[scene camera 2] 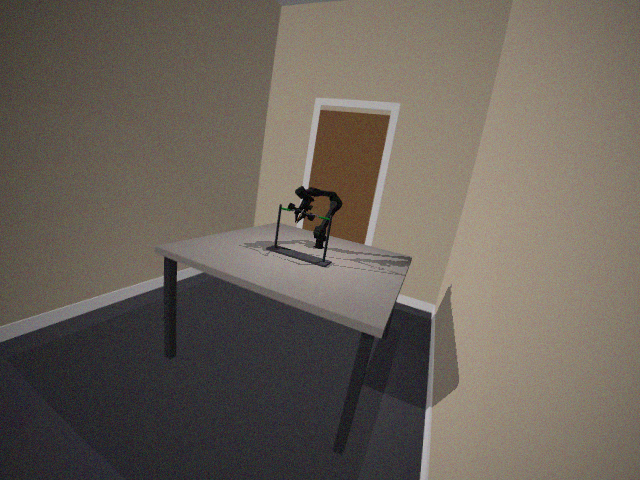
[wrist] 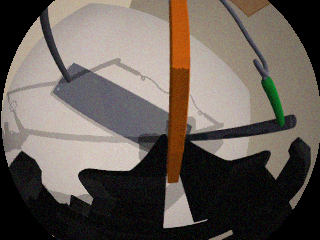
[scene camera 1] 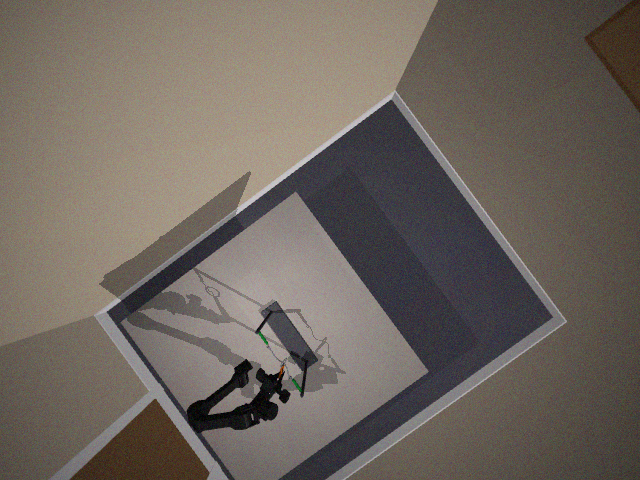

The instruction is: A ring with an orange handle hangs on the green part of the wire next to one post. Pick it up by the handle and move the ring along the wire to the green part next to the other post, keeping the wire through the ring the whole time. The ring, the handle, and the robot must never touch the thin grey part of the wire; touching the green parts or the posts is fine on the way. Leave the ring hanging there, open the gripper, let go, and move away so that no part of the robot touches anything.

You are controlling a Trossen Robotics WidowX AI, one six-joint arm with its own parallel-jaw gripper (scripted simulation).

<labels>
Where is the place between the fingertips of my gripper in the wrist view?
At 169, 138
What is my gripper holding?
A grey ring.
</labels>
